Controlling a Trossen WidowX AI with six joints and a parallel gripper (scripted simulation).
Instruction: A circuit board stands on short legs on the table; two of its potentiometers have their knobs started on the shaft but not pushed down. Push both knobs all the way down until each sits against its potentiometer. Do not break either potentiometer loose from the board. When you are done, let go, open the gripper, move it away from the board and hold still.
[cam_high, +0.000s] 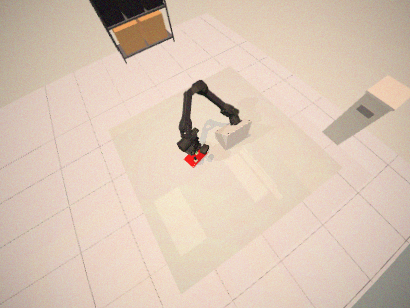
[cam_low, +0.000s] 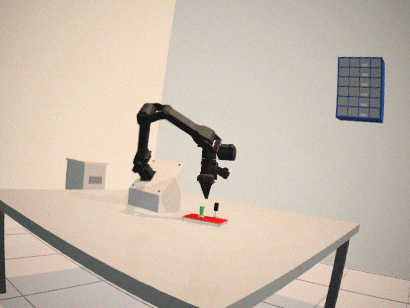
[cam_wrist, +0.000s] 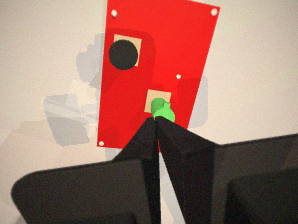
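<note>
My gripper tip is 30 mm to the right of the black knob, 30 mm short of it and 30 mm above it. Round my gripper tip: green knob: 40 mm below, 10 mm to the right, 10 mm behind.
</note>
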